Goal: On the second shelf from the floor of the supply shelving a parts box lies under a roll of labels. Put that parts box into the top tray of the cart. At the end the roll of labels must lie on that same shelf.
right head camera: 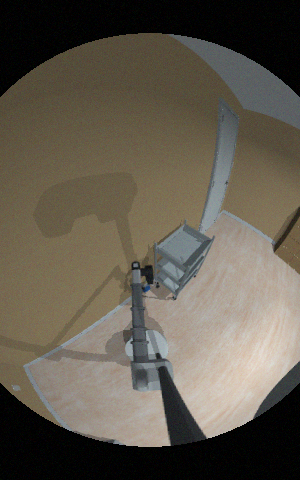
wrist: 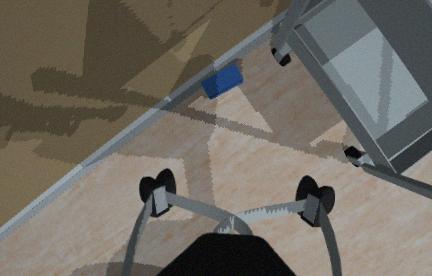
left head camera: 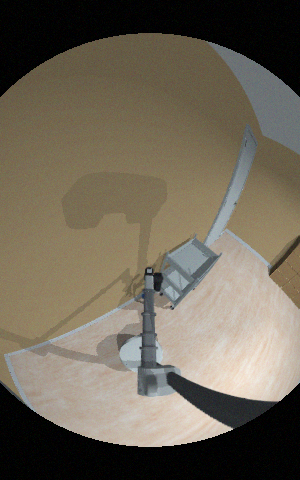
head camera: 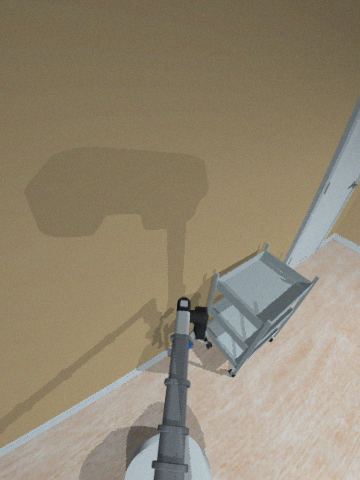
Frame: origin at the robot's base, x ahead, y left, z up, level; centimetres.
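Seen in the pictures: gripper, fingertip midpoint: [right head camera: 149,287] [wrist: 235,188] [left head camera: 153,294] [head camera: 196,346]; robot's base at its link origin: [right head camera: 147,346] [left head camera: 140,352].
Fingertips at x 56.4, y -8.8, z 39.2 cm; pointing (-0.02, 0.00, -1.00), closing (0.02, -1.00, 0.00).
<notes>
Offsets run from my fingertips to a thing's top centre. "*": to the spot under its first point. Level surfaces: height alone.
A blue box {dx +15.4, dy +4.5, dz -35.9 cm} [head camera: 190,345] [left head camera: 143,296] [right head camera: 146,288] [wrist: 222,81] lies on the floor against the baseboard, left of the cart; whether it is the parts box I cannot tell. My gripper [wrist: 235,188] is open, its fingers wide apart with nothing between them. It hangs above the floor beside the cart's left side; in the wrist view the blue box lies beyond the fingertips. The grey cart [head camera: 239,302] [wrist: 345,104] stands upright by the wall. Its top tray {dz +24.3 cm} [head camera: 255,282] [left head camera: 192,257] [right head camera: 182,245] shows no object on it. The shelving and the roll of labels do not show.
The tan wall and its baseboard {* dx +2.5, dy +25.2, dz -33.1 cm} [wrist: 127,132] run close past the gripper. A grey door [head camera: 325,200] [left head camera: 232,195] [right head camera: 222,160] stands behind the cart. A brown panelled block [left head camera: 290,272] [right head camera: 292,250] is at the far right. The cart's casters {* dx -0.3, dy -27.2, dz -37.1 cm} [wrist: 354,156] stand right of the fingers.
</notes>
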